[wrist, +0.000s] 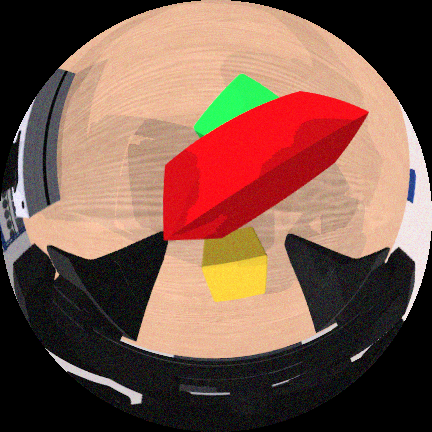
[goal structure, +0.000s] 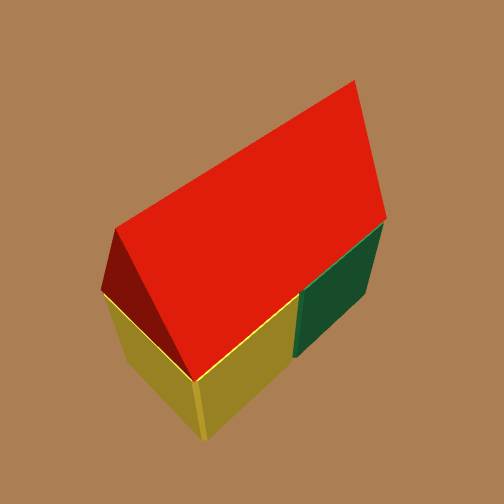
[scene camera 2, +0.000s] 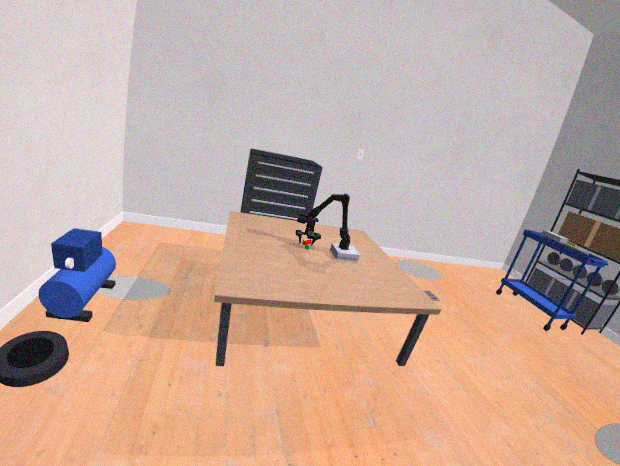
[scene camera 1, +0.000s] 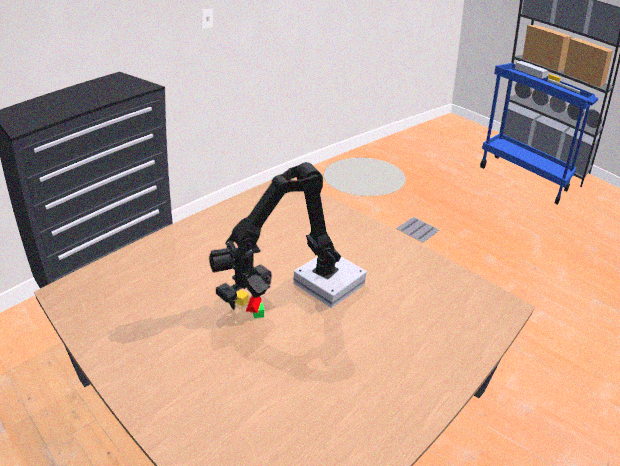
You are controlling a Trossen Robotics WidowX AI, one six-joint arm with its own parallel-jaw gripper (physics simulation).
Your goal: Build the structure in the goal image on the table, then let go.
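Frame: origin at the arm's base, x ahead, y left, z up, level; centimetres.
Where they show: gripper, fingertip midpoint: (wrist: 228, 239) (scene camera 1: 244, 302); arm's base at its link origin: (scene camera 2: 343, 247) (scene camera 1: 325, 270).
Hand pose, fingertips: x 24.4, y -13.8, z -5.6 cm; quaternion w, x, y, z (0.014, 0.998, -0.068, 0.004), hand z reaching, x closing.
Each offset is from my fingertips to the top centre of the thing. Level surfaces: height alone.
A yellow block @(dx +0.1, dy -0.9, dz +3.3 cm) (scene camera 1: 242, 297) (wrist: 234, 280) lies between the spread fingers of my gripper (scene camera 1: 245, 301) (wrist: 228, 239), apart from both in the wrist view. My gripper is open and low over the table. A long red block @(dx +1.7, dy +5.1, dz +6.3 cm) (scene camera 1: 254, 304) (scene camera 2: 307, 242) (wrist: 250, 160) is close to the yellow block, lying diagonally across the wrist view just beyond the fingertips. It overlaps the yellow block's far edge there. A green block @(dx +1.2, dy +6.9, dz +3.3 cm) (scene camera 1: 258, 312) (scene camera 2: 308, 247) (wrist: 235, 102) is on the red block's far side, partly hidden by it. The red block looks raised over the green one; their contact is unclear.
The wooden table @(dz +0.0 cm) (scene camera 1: 320, 415) (scene camera 2: 280, 285) carries the arm's pale base plate (scene camera 1: 345, 276) (scene camera 2: 344, 254), near the blocks. A dark drawer cabinet (scene camera 1: 100, 165) (scene camera 2: 283, 182) stands behind the table. A blue cart (scene camera 1: 531, 160) (scene camera 2: 541, 299) stands on the floor to the right.
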